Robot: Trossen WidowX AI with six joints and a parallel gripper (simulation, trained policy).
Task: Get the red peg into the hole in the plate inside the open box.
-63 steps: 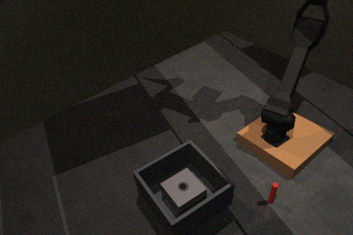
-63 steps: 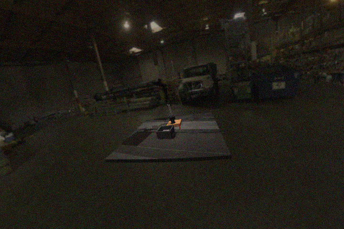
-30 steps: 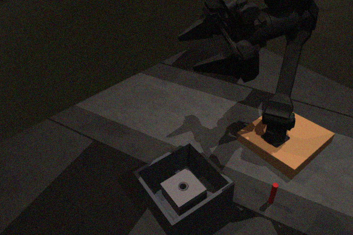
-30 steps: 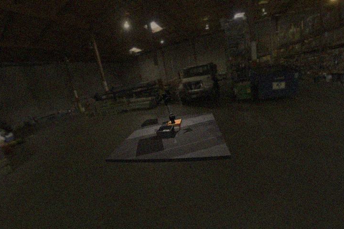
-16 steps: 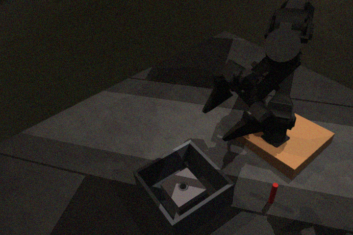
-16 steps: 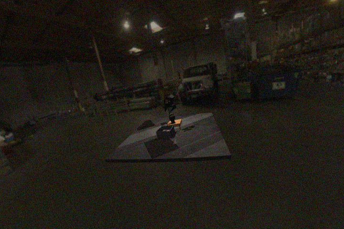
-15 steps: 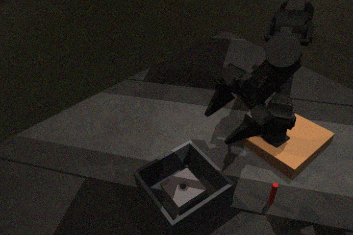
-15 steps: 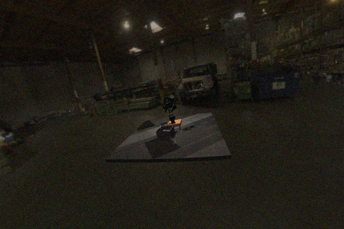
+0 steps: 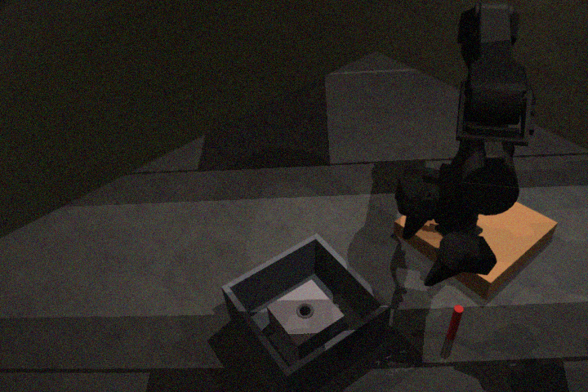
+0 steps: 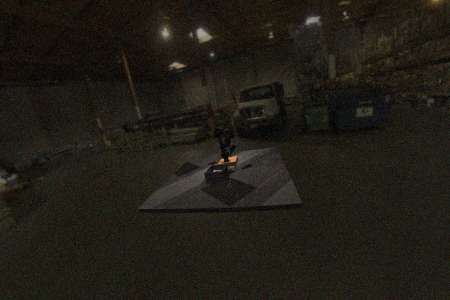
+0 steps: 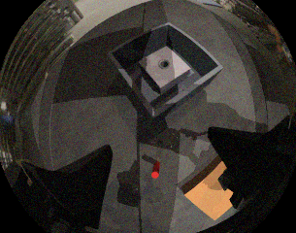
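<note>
The red peg is 150 mm below my gripper tip, 50 mm to the left of it and 50 mm behind it. Also, from my gripper tip: pale plate (140 mm below, 130 mm ahead, 100 mm to the right); then grey box (160 mm below, 130 mm ahead, 100 mm to the right).
</note>
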